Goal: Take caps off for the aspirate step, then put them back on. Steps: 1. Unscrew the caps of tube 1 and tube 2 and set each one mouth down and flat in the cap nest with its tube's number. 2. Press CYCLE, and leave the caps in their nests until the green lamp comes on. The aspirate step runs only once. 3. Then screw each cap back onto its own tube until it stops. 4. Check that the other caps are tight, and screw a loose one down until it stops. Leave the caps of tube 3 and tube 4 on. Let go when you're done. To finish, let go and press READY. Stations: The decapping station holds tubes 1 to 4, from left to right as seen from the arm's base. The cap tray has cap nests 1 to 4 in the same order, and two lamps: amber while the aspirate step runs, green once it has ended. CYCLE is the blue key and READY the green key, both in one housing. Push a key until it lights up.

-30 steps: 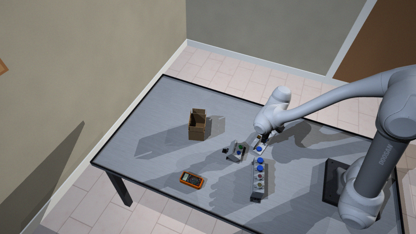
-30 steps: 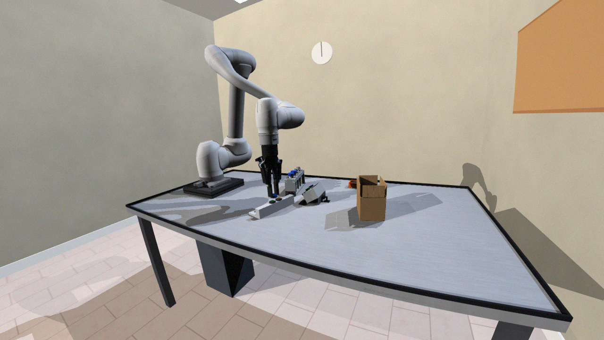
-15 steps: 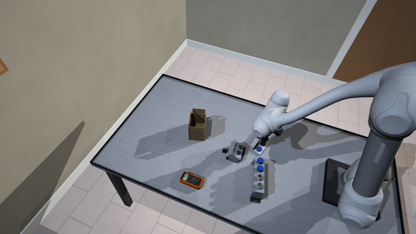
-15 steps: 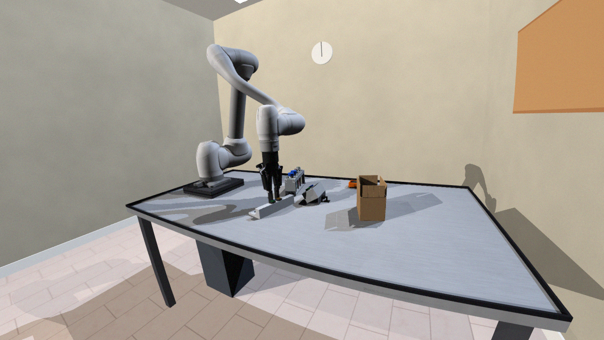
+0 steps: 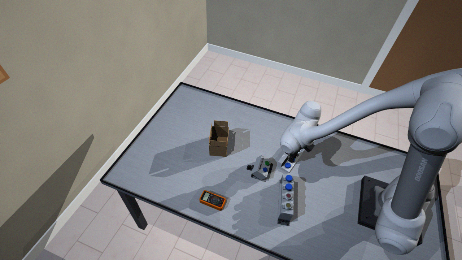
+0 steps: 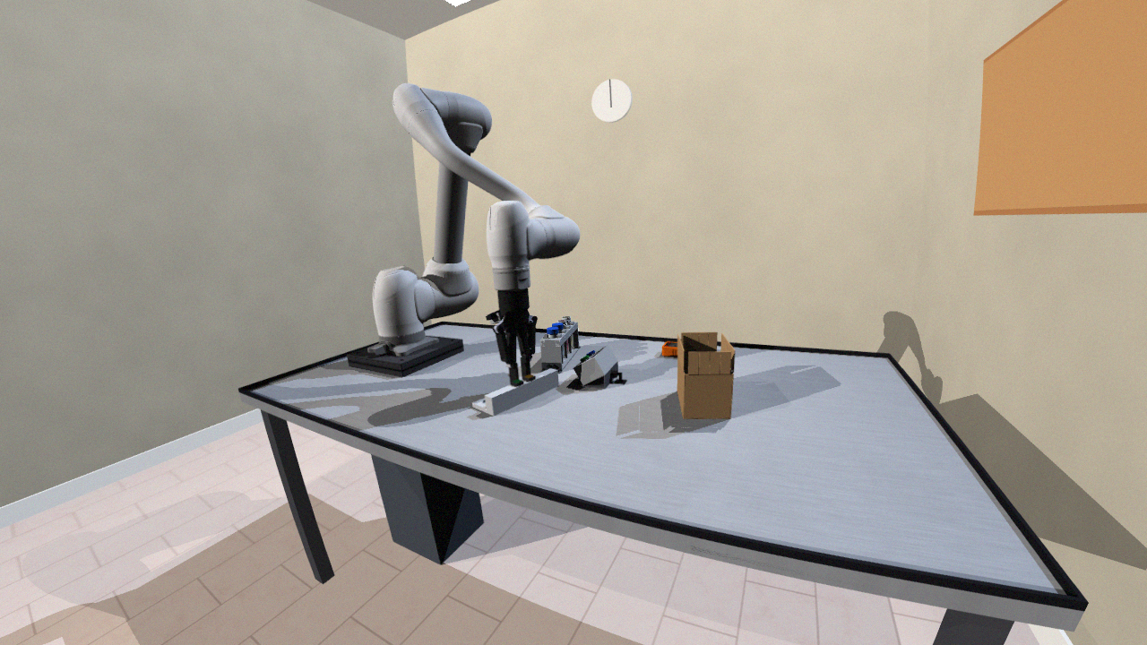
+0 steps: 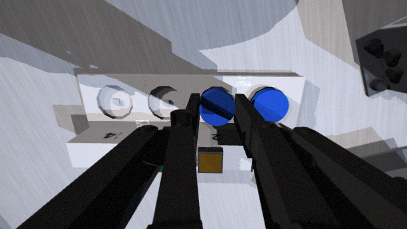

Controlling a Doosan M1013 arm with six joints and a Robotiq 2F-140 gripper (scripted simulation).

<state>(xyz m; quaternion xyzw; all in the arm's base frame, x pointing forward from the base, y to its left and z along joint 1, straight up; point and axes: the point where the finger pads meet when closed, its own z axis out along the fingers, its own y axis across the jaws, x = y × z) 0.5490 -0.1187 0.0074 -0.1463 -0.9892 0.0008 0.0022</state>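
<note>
Right now the blue key is 13 cm ahead of my hand, 16 cm to the left of it and 1 cm above it. From my hand the other things lie so: orange multimeter 35 cm ahead, 41 cm to the left, 4 cm below; then key housing 15 cm ahead, 14 cm to the left; then green key 13 cm ahead, 11 cm to the left, 1 cm above.
</note>
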